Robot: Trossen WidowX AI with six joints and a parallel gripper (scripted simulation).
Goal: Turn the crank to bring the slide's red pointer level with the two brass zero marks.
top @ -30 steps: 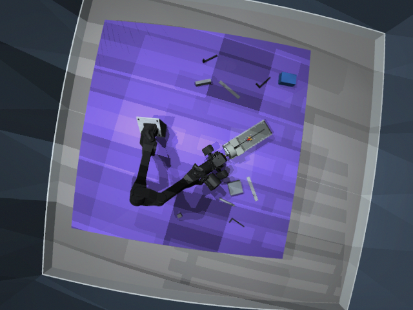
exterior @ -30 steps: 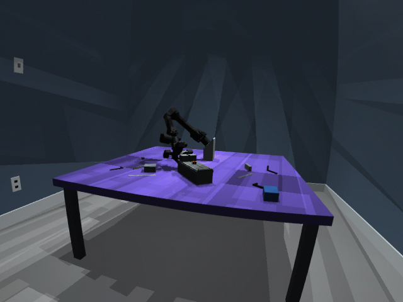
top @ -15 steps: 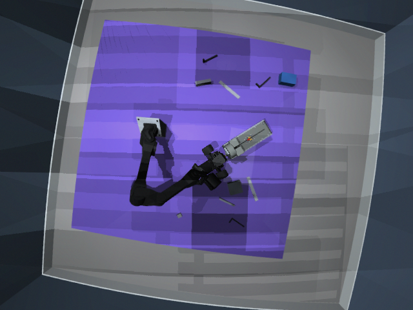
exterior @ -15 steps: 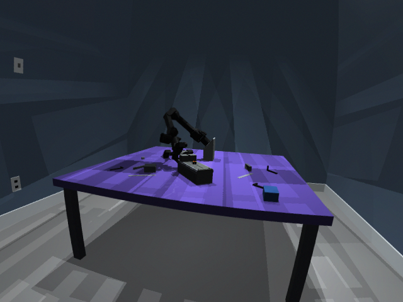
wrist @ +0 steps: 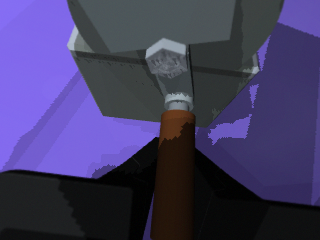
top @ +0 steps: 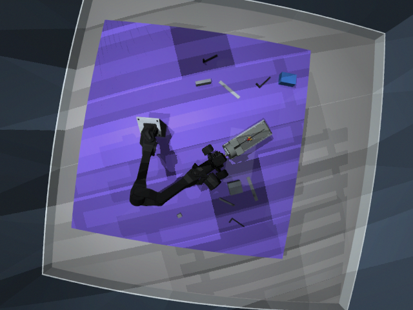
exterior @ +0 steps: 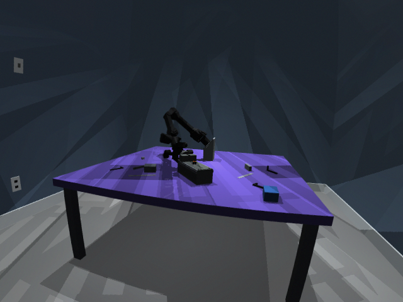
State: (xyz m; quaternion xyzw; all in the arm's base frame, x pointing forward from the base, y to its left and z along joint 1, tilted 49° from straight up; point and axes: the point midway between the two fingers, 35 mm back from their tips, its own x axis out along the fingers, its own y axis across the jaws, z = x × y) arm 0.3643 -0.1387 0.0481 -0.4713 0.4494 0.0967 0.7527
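Now: the brown crank handle 2 cm behind my gripper tip, 1 cm to the right of it and 3 cm above it. From my gripper tip the other things lie so: dark L-shaped key: 10 cm ahead, 37 cm to the right, 3 cm below; red pointer: 12 cm ahead, 10 cm to the left, 5 cm above; grey block: 8 cm ahead, 17 cm to the right, 1 cm below.
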